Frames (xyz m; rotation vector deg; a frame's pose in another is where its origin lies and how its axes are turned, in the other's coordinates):
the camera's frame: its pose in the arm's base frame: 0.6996 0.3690 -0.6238 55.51 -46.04 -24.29
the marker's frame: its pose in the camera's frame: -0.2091 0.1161 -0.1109 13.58 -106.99 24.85
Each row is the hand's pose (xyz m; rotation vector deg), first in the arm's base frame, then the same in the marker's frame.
Working: the arm's base frame: its pose in the marker's frame: 0.9177 -0.0594 -0.6176 -18.17 155.58 47.33

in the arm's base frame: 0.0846 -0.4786 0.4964 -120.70 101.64 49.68
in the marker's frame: 1.0784 -0.1755 -1.2834 1.40 -4.00 -87.74
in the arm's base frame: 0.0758 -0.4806 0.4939 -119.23 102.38 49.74
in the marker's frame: 1.0867 -0.1775 -1.2796 1.43 -4.98 -86.90
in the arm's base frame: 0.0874 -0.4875 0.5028 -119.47 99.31 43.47
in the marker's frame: 1.0796 -0.1795 -1.2940 5.80 -7.54 -89.84
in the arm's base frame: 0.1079 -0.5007 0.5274 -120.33 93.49 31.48
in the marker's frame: 1.0693 -0.1787 -1.3270 14.62 -11.37 -95.27
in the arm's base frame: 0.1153 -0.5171 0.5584 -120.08 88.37 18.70
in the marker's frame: 1.0735 -0.1753 -1.3625 24.75 -15.10 -99.56
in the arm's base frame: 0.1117 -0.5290 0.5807 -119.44 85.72 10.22
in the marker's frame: 1.0848 -0.1718 -1.3851 31.85 -17.13 -101.45
